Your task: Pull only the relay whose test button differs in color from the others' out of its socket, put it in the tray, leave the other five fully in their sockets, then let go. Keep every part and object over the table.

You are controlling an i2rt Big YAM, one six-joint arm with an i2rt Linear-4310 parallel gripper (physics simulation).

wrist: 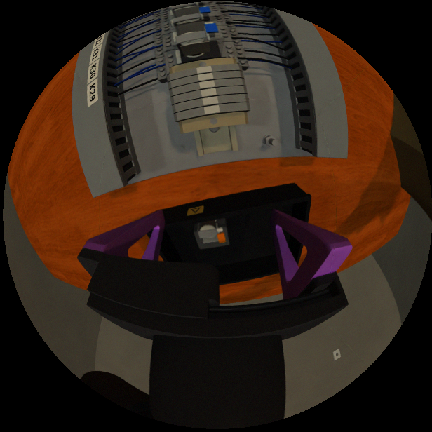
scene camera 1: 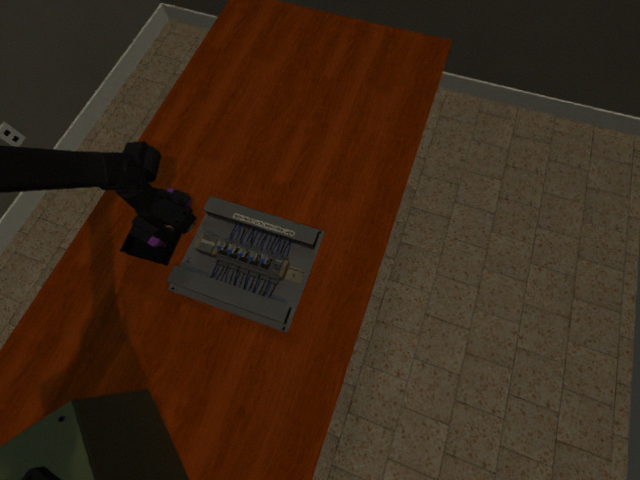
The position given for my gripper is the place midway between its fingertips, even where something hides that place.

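Note:
There's a grey panel (wrist: 160, 148) that I can see, plus a relay (wrist: 212, 233), and my own gripper (wrist: 217, 215) is there as well.

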